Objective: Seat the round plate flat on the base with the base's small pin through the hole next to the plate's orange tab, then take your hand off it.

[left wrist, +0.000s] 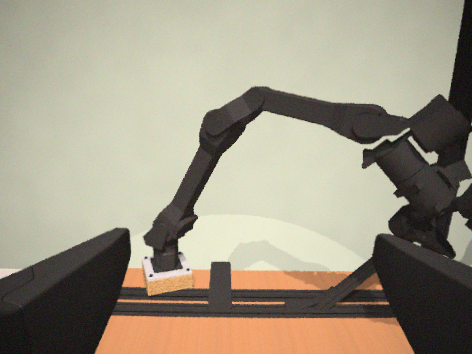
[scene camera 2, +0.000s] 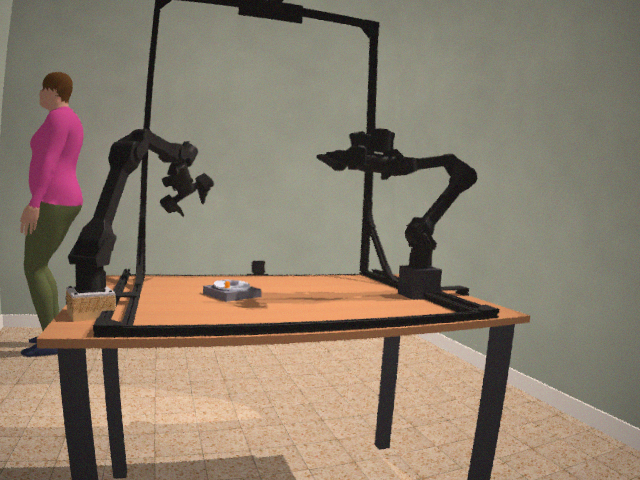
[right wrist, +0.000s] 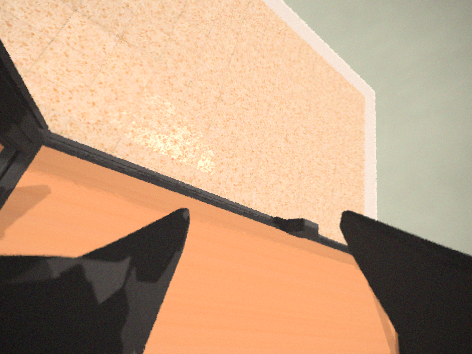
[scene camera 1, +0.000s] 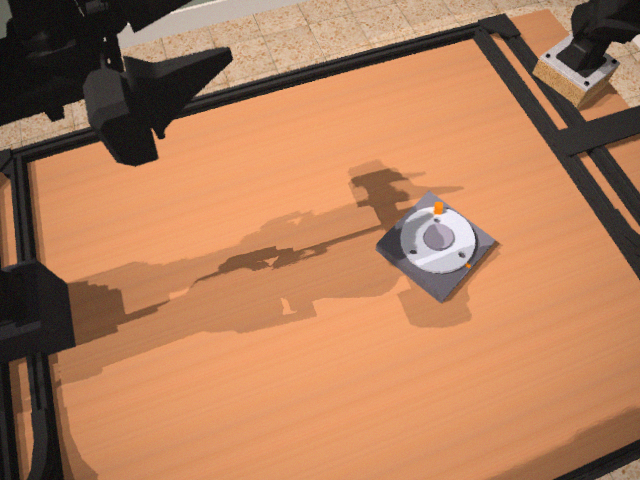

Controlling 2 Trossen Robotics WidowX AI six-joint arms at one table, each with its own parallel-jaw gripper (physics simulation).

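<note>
The round white plate (scene camera 1: 465,235) (scene camera 2: 219,284) lies on the square grey base (scene camera 1: 443,287) (scene camera 2: 227,295). Its orange tab (scene camera 1: 438,207) (scene camera 2: 227,284) is at the plate's upper edge in scene camera 1, with a hole (scene camera 1: 436,220) beside it. A small orange mark (scene camera 1: 468,265) shows at the plate's lower right edge, away from the tab. I cannot tell whether the small pin is through a hole, or whether the plate is fully flat. My left gripper (scene camera 1: 210,25) (scene camera 2: 319,157) (left wrist: 253,244) is open, empty and high above the table. My right gripper (scene camera 2: 192,208) (right wrist: 264,217) is open and empty, high above the base.
A black frame (scene camera 1: 330,69) (scene camera 2: 289,328) runs round the wooden table top (scene camera 1: 310,387). The right arm stands on a block (scene camera 1: 568,85) (scene camera 2: 90,305) (left wrist: 170,285). Arm shadows fall across the table and partly over the base. A person (scene camera 2: 56,155) stands beyond the table.
</note>
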